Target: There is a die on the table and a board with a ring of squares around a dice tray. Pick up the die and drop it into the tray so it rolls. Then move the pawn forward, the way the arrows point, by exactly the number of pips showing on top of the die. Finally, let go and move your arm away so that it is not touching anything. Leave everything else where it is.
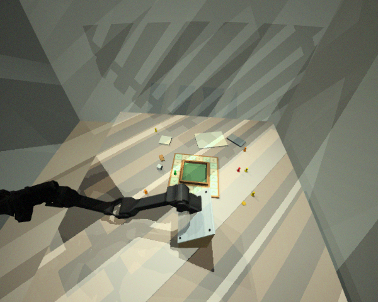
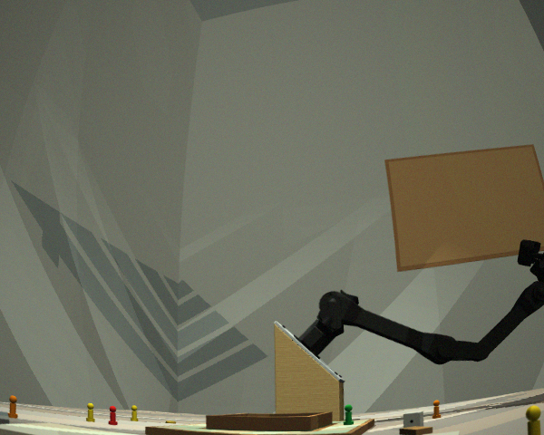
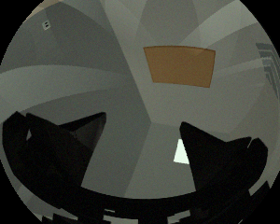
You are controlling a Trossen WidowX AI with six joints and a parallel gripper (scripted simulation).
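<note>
Now: gripper tip 460 mm to the left of the white die, 450 mm short of it and 360 mm above it. Also, from my gripper tip: yellow disc: 940 mm to the right, 370 mm below, 220 mm ahead; green dice tray: 680 mm to the right, 410 mm ahead, 360 mm below; green pawn: 560 mm to the right, 400 mm ahead, 340 mm below.
</note>
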